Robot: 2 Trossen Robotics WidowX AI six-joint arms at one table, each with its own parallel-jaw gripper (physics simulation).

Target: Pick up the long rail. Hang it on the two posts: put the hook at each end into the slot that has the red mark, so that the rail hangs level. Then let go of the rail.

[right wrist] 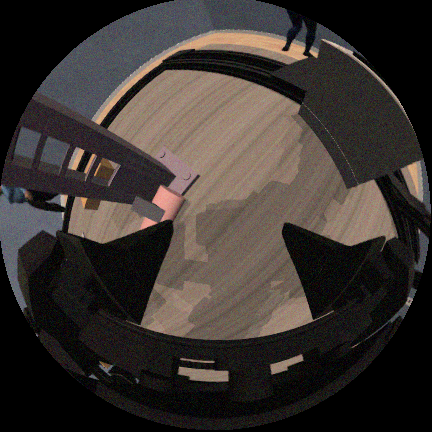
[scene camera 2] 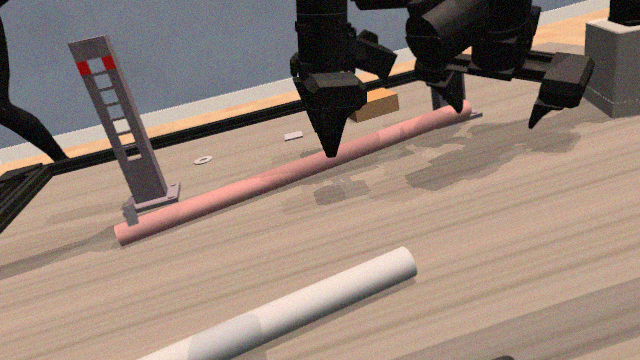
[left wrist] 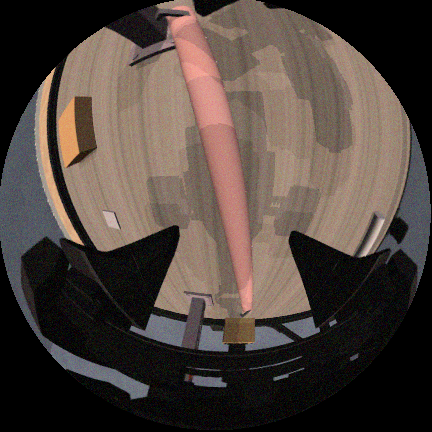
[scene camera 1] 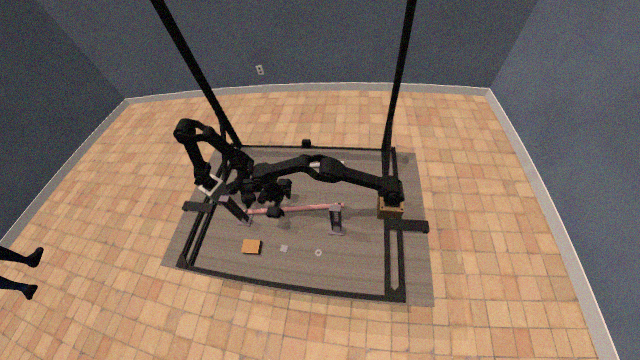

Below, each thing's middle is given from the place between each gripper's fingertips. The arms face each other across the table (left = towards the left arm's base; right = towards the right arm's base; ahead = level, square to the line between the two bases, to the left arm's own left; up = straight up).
I see my right gripper 21 cm short of the orange block [scene camera 2: 381, 101] and 10 cm to the right of it. From my right hand the other things lie so: pink rail [left wrist: 209, 102]: 25 cm to the left, 1 cm ahead, 1 cm above; then white rod [scene camera 2: 259, 326]: 34 cm to the left, 26 cm behind.
My left hand is 2 cm to the right of the pink rail and 2 cm above it. From my left hand the other things lie so: orange block 20 cm ahead, 12 cm to the right, 2 cm below; then white rod 27 cm behind, 12 cm to the left, 3 cm below.
